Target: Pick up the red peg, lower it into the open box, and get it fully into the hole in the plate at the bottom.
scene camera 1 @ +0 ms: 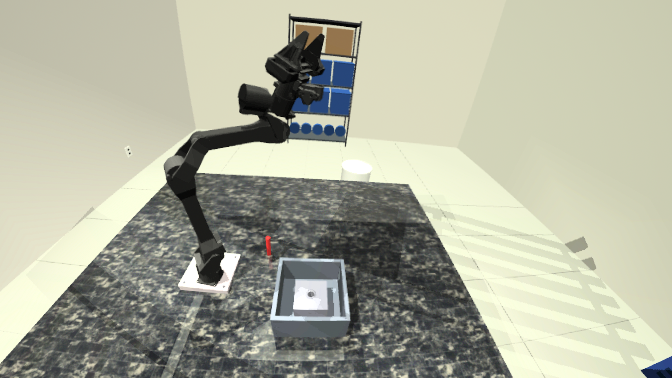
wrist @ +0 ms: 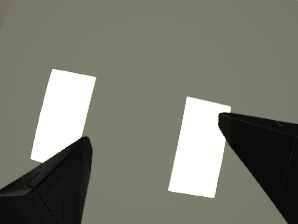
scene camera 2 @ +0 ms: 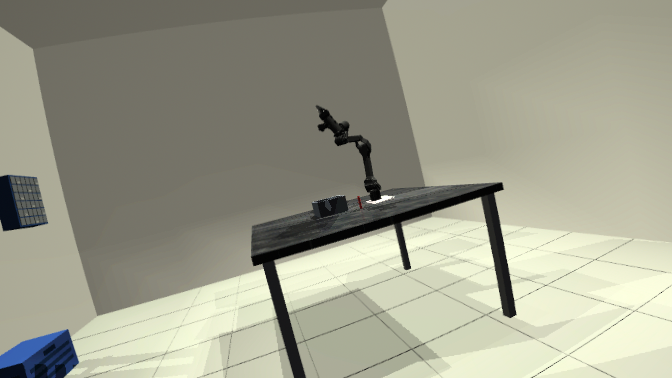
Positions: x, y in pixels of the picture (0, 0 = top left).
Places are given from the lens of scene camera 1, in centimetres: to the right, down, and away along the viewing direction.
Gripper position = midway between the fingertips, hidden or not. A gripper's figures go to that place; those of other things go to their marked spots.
gripper (scene camera 1: 315, 32): -4, -33, 45
box (scene camera 1: 284, 324): -12, 33, 52
pale plate (scene camera 1: 310, 299): -7, 30, 60
